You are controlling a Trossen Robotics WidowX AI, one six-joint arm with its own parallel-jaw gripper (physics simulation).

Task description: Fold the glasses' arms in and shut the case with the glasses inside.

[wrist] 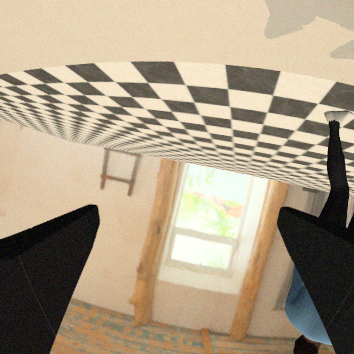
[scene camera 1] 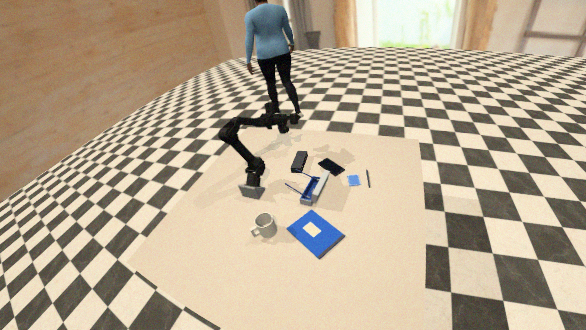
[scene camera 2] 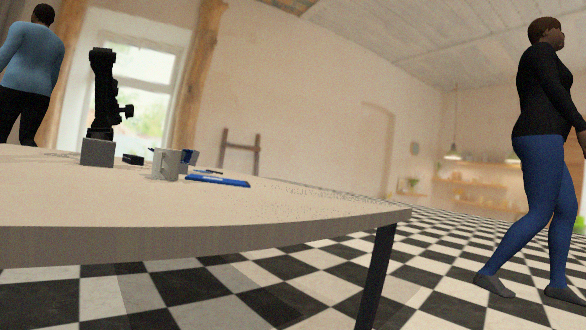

Scene:
my gripper: open, holds nothing
a mug: on the table

